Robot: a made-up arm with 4 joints. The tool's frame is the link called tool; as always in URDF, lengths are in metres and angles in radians. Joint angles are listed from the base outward.
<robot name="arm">
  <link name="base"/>
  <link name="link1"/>
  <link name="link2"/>
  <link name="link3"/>
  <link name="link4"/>
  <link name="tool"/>
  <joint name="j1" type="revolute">
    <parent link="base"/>
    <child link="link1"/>
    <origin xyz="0 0 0.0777" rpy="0 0 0"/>
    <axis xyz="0 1 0"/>
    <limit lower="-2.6" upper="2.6"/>
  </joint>
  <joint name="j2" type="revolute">
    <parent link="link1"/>
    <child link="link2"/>
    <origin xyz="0.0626 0.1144 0.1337" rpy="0 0 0"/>
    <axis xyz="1 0 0"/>
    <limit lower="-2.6" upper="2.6"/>
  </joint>
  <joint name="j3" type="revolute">
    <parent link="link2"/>
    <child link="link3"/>
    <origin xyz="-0.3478 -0.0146 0.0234" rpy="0 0 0"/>
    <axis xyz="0 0 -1"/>
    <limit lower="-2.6" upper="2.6"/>
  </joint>
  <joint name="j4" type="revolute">
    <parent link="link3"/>
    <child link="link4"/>
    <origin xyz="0.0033 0.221 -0.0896" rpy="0 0 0"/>
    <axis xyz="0 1 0"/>
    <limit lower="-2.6" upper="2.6"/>
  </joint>
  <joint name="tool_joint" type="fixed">
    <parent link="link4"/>
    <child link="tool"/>
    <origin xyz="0.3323 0.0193 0.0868" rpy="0 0 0"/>
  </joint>
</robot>
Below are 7 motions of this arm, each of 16 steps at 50 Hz.
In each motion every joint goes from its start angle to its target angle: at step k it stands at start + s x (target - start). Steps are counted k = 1, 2, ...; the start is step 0. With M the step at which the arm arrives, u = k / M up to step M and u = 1 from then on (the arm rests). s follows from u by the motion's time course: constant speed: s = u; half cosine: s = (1 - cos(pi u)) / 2; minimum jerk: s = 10 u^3 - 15 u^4 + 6 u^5.
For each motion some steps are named. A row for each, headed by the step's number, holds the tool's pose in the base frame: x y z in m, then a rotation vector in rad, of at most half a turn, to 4 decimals.
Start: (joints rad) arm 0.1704 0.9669 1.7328 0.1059
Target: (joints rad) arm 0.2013 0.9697 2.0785 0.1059
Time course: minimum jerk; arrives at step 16
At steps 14, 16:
14: -0.2807 -0.1169 -0.1000 0.5122 1.1857 -1.9672
16: -0.2831 -0.1170 -0.0996 0.5093 1.1881 -1.9725

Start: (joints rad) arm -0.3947 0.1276 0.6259 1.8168
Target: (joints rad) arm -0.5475 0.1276 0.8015 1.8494
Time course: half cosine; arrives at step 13
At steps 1, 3, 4, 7, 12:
1: -0.0312 0.3411 -0.2067 0.6732 1.4079 -0.1860
3: -0.0238 0.3390 -0.2064 0.6929 1.3932 -0.1883
4: -0.0178 0.3372 -0.2060 0.7090 1.3812 -0.1899
7: 0.0047 0.3304 -0.2035 0.7707 1.3354 -0.1936
12: 0.0318 0.3215 -0.1985 0.8475 1.2785 -0.1926

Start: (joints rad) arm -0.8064 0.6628 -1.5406 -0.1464
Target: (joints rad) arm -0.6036 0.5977 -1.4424 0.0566
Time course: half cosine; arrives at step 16
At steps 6, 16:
6: -0.6209 0.3469 0.0063 0.0162 -1.1288 1.6357
16: -0.5847 0.4056 0.0802 0.0106 -0.8696 1.5260

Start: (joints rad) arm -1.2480 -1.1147 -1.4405 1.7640
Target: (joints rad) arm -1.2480 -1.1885 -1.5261 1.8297
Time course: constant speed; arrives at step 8
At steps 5, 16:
5: -0.1257 -0.2555 -0.4328 -1.4236 1.2813 -0.9163
16: -0.1500 -0.2663 -0.4259 -1.4389 1.3336 -0.9494

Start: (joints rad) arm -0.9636 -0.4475 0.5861 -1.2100
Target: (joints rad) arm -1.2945 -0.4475 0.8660 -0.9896
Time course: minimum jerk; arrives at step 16
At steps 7, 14, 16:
7: -0.3233 0.3458 0.1568 -0.5575 -2.2214 -0.8523
14: -0.3379 0.2780 0.1443 -0.3728 -2.2577 -1.1566
16: -0.3385 0.2760 0.1437 -0.3666 -2.2584 -1.1644

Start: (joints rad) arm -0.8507 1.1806 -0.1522 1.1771
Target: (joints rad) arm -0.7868 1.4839 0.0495 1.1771
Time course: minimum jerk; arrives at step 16
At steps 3, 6, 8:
3: -0.2566 0.5234 0.1568 0.5272 0.2039 1.0800
6: -0.2620 0.5123 0.1828 0.6081 0.2356 1.1139
8: -0.2660 0.5004 0.2075 0.6879 0.2693 1.1470

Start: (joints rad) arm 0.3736 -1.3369 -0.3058 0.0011
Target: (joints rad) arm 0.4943 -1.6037 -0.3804 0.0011
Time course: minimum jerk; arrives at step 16
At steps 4, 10, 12, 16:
4: -0.1022 0.1992 -0.0675 -1.2934 0.5368 0.5236
10: -0.1360 0.1479 -0.0711 -1.4334 0.6402 0.6353
12: -0.1449 0.1329 -0.0698 -1.4716 0.6685 0.6673
16: -0.1501 0.1237 -0.0686 -1.4945 0.6854 0.6868

